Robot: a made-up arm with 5 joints.
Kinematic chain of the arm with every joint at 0, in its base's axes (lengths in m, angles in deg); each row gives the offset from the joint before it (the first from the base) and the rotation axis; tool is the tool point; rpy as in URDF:
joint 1: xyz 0 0 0.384 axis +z
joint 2: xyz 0 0 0 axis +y
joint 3: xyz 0.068 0 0.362 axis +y
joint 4: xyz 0.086 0 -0.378 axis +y
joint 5: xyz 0.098 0 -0.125 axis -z
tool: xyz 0 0 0 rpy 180 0 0
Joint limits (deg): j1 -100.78..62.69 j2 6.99..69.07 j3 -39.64..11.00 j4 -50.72..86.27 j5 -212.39..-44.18
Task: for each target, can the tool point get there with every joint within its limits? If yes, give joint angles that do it. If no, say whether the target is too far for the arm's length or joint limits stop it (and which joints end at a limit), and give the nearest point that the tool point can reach.
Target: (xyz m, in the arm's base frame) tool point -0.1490 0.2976 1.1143
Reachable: no: joint limits stop it (at a limit: joint 1, joint 2, joint 3, joint 4) | nearest point 0.2401 0.4650 0.5461 | short by 0.709 m
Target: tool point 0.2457 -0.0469 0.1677
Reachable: yes | joints -10.81 17.59 -14.09 29.85 -87.91
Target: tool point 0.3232 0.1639 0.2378
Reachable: yes | joints 26.89 22.89 -12.21 -38.07 -131.63
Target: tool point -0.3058 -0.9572 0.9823
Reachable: no: too far | nearest point -0.0979 -0.5141 0.5461 | short by 0.656 m
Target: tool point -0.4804 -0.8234 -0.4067
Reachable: no: too far | nearest point -0.0779 -0.4091 0.0176 | short by 0.717 m
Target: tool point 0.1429 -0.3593 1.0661
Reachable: no: joint limits stop it (at a limit: joint 2, joint 3, joint 4) | nearest point 0.1934 -0.4863 0.5461 | short by 0.538 m
